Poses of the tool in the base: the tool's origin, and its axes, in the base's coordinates. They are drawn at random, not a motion.
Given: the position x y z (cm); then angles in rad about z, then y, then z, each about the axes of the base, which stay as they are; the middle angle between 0 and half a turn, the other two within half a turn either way.
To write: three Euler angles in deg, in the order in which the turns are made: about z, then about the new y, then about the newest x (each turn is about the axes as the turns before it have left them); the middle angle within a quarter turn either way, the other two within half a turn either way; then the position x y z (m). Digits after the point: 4 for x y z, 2 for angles.
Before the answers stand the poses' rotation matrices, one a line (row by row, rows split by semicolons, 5 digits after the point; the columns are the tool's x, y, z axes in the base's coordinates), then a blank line. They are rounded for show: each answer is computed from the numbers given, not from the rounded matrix.
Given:
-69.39, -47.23, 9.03, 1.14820, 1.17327, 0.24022
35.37, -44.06, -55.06, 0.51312, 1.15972, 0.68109
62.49, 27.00, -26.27, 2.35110, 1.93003, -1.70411
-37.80, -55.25, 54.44, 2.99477, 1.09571, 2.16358
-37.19, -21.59, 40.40, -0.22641, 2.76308, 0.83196
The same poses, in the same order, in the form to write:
-0.06277 -0.44052 0.89555; 0.92361 0.31435 0.21936; -0.37815 0.84091 0.38714
-0.03863 -0.70095 0.71217; 0.60057 0.55333 0.57719; -0.79864 0.45000 0.39960
0.67152 -0.73046 -0.12443; -0.33959 -0.15413 -0.92786; 0.65859 0.66533 -0.35156
0.13146 0.85785 -0.49680; -0.45702 0.49716 0.73754; 0.87969 0.13009 0.45742
-0.44384 -0.86086 0.24886; -0.82057 0.50204 0.27318; -0.36011 -0.08295 -0.92922

93.89, 22.22, 65.28, -0.6939, -0.4723, 0.0903
93.68, 53.00, 48.40, 0.3537, -0.4406, -0.5506
-26.83, -41.19, 117.85, 0.6249, 0.2700, -0.2627
-73.95, -61.60, 15.88, -0.3780, -0.5525, 0.5444
-118.41, 21.11, -174.90, -0.3719, -0.2159, 0.4040

